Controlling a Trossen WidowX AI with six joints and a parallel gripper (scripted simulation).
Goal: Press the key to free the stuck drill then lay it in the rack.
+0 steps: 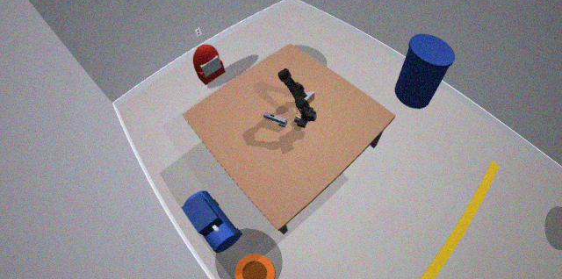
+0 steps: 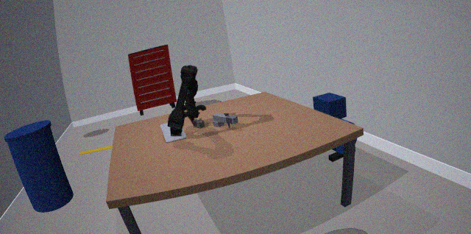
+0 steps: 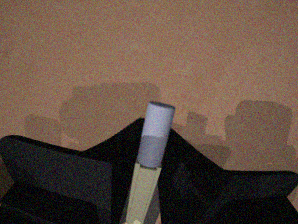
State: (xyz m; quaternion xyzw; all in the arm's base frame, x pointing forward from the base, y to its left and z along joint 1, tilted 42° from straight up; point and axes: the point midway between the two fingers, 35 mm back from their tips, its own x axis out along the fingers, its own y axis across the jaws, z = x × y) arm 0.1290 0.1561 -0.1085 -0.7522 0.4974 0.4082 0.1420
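The dark-grey block is 2 cm ahead of my gripper tip, 5 cm to the right of it and 1 cm above it. Also, from my gripper tip: key: 18 cm ahead, 18 cm to the right, 4 cm above; then light-grey block: 17 cm ahead, 16 cm to the right, 3 cm above.
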